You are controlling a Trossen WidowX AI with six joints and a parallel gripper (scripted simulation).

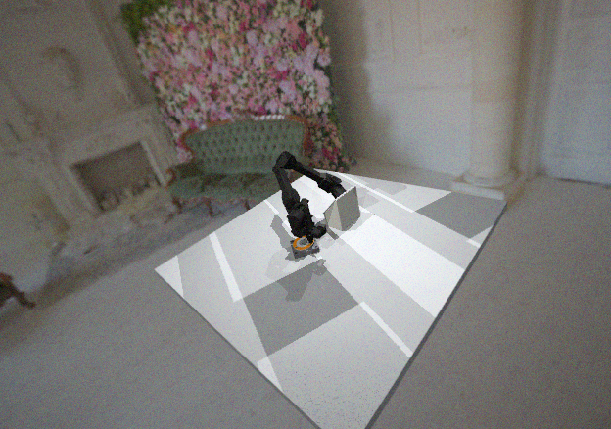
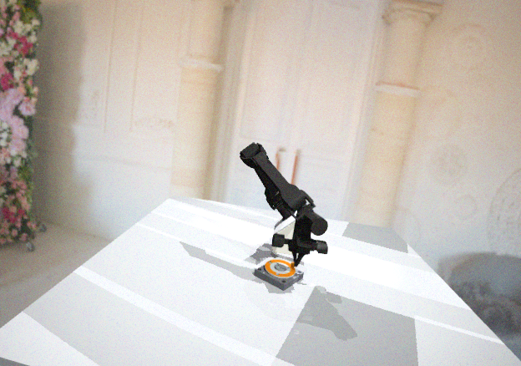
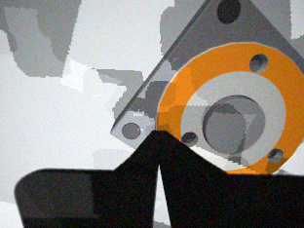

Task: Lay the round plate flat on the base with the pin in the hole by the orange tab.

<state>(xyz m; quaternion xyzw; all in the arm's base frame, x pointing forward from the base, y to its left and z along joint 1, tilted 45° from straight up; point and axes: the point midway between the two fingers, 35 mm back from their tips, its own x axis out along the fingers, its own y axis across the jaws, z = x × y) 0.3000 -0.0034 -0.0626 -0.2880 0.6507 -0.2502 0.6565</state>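
Right now my gripper tip is 50 mm to the left of the base, 20 mm above it and 10 mm short of it.
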